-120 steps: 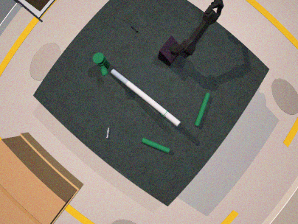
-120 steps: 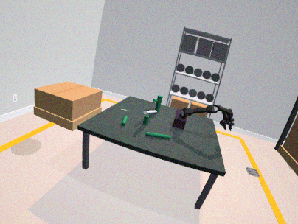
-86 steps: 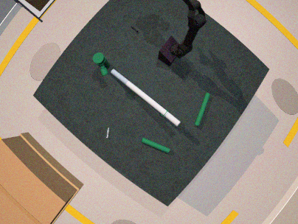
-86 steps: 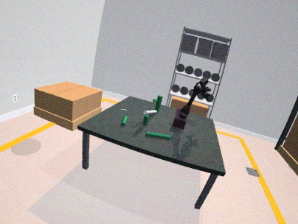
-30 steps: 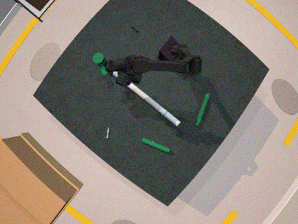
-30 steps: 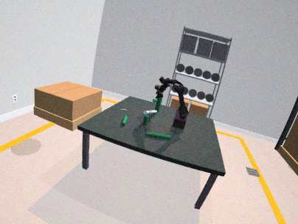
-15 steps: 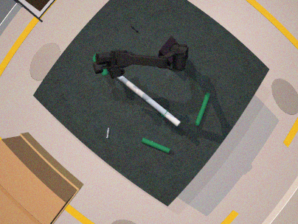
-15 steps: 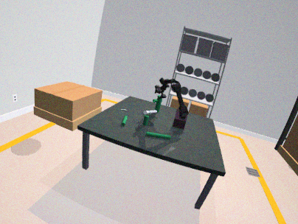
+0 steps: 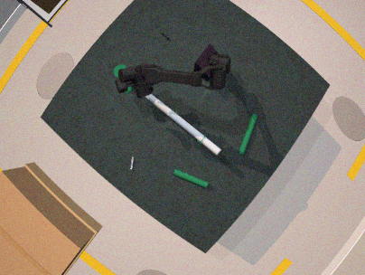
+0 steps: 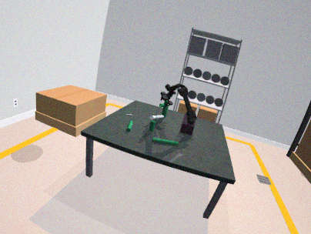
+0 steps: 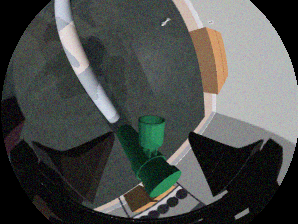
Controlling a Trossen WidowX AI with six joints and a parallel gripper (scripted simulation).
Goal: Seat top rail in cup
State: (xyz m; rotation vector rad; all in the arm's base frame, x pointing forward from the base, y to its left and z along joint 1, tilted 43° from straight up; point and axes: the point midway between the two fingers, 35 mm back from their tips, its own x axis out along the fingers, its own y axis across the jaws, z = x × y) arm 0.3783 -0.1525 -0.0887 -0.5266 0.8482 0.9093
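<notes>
Right now the green rail-end cup is 1 cm ahead of my gripper tip, 3 cm to the right of it and 3 cm below it. Also, from my gripper tip: small white pin (29 cm ahead, 24 cm to the left, 17 cm below).
</notes>
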